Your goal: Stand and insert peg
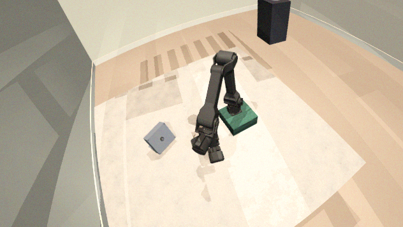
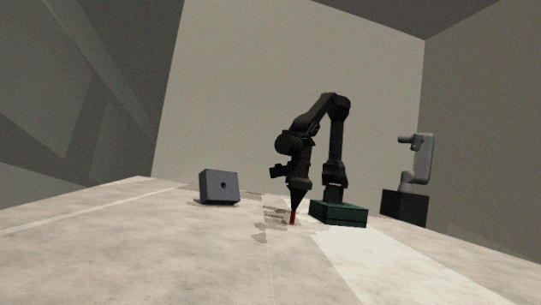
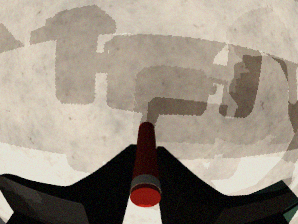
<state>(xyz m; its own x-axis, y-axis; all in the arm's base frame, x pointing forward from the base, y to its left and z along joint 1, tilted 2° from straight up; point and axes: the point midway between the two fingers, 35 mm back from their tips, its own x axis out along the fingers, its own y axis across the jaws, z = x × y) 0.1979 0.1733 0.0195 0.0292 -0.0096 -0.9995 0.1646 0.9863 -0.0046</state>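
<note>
My gripper tip is 230 mm short of the grey sloped panel, 180 mm to the left of it and 20 mm below it. The rest, counted from my gripper tip: red peg 20 mm above.
</note>
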